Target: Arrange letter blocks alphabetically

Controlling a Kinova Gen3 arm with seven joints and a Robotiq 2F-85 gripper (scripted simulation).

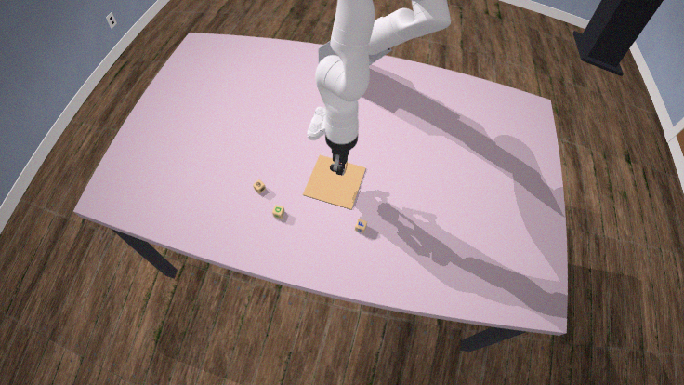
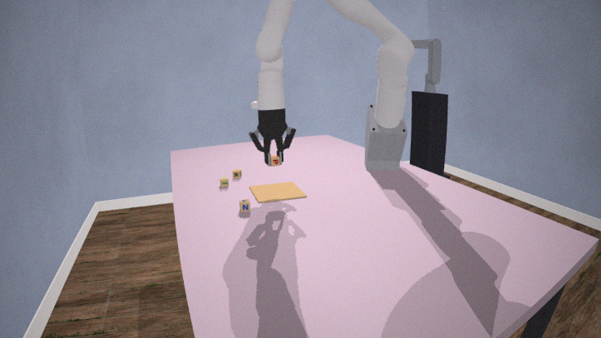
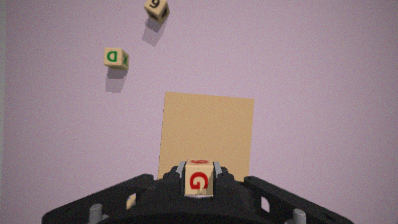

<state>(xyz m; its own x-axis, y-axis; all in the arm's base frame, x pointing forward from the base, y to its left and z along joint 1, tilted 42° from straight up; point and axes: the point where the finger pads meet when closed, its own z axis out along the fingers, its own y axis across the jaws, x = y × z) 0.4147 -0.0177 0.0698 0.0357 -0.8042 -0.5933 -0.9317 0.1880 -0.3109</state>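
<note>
Now: the tan mat 1 cm behind my hand, 2 cm to the right of it and 11 cm below it. The rest, counted from my hand: blue N block (11 cm ahead, 8 cm to the left, 9 cm below); green D block (13 cm ahead, 14 cm to the right, 9 cm below).
</note>
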